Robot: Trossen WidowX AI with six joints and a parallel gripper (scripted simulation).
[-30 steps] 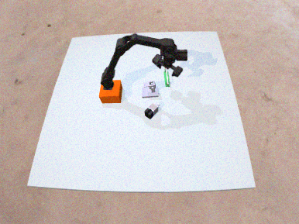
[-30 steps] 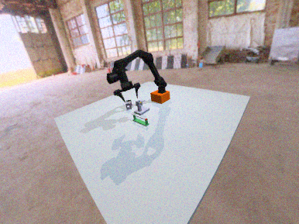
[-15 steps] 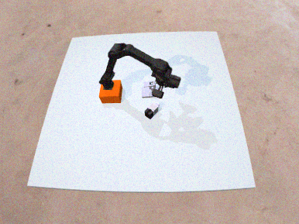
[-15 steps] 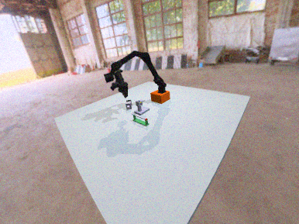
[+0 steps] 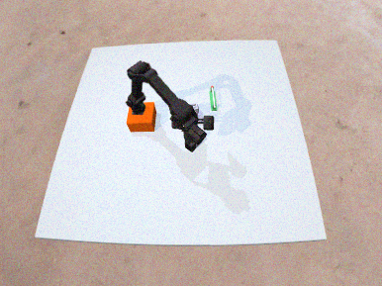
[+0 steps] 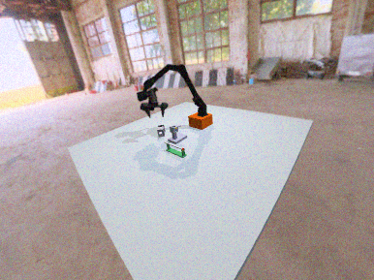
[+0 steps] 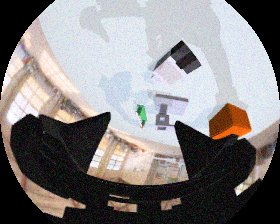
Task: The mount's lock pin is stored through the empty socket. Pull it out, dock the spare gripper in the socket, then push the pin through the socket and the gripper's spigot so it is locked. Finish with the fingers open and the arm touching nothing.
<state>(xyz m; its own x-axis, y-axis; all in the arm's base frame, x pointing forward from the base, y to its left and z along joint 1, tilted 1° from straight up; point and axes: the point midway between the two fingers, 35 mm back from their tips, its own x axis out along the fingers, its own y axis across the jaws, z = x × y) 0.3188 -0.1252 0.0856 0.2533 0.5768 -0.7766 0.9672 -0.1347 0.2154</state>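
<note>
Right now my gripper tip is 12 cm above the spare gripper, 2 cm to the left of it and 2 cm past it. Also, from my gripper tip: mount 13 cm to the left, 10 cm below, 5 cm behind; green bar 26 cm to the left, 13 cm below, 5 cm ahead.
</note>
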